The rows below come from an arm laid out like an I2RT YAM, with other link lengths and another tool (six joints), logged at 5 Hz.
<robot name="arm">
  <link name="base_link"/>
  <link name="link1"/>
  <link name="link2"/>
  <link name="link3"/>
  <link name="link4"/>
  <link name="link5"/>
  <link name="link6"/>
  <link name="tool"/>
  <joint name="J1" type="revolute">
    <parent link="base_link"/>
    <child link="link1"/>
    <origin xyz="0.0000 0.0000 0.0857" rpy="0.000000 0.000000 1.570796"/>
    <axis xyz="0 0 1"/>
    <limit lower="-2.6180" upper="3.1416"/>
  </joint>
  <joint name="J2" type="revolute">
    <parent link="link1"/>
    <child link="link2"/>
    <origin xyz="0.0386 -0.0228 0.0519" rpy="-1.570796 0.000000 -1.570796"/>
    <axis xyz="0 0 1"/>
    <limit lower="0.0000" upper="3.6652"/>
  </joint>
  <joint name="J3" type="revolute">
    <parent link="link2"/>
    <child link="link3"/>
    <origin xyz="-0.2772 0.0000 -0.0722" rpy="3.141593 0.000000 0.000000"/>
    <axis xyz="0 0 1"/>
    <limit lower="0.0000" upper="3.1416"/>
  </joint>
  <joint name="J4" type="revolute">
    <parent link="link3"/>
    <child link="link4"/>
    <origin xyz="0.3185 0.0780 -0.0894" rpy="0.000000 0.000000 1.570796"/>
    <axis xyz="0 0 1"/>
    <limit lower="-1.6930" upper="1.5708"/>
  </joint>
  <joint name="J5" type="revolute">
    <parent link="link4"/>
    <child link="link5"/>
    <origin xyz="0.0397 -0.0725 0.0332" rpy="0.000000 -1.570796 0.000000"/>
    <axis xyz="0 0 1"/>
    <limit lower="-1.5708" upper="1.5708"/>
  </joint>
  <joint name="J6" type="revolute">
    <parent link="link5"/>
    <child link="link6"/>
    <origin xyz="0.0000 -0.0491 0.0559" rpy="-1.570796 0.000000 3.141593"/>
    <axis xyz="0 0 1"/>
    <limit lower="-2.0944" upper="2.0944"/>
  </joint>
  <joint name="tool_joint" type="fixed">
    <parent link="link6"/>
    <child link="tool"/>
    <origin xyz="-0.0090 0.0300 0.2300" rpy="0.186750 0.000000 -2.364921"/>
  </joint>
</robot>
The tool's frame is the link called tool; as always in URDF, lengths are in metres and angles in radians.
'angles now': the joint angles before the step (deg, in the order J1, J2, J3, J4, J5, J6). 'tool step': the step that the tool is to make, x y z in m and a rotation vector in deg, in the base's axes. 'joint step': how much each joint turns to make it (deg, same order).
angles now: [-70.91 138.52 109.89 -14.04 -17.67 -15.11]
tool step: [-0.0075 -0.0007 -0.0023 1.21 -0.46 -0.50]
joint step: [-0.75 0.16 0.42 -1.12 -0.75 0.45]
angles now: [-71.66 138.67 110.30 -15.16 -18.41 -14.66]
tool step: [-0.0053 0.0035 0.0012 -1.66 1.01 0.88]
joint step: [-0.31 -1.76 -3.22 2.09 0.15 -1.99]
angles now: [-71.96 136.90 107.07 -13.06 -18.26 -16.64]
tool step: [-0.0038 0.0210 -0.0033 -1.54 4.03 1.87]
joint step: [0.81 -4.12 -6.14 1.01 2.19 -4.04]
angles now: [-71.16 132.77 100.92 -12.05 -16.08 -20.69]
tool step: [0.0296 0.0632 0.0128 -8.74 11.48 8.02]
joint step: [6.39 -10.84 -14.42 5.00 8.33 -11.52]
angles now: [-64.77 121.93 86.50 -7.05 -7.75 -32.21]
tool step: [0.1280 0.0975 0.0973 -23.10 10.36 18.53]
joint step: [15.36 -11.33 -8.73 10.31 9.75 -19.08]
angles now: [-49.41 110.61 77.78 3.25 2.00 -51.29]
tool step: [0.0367 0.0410 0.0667 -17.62 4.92 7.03]
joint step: [5.78 -5.90 -5.37 10.13 5.28 -14.86]
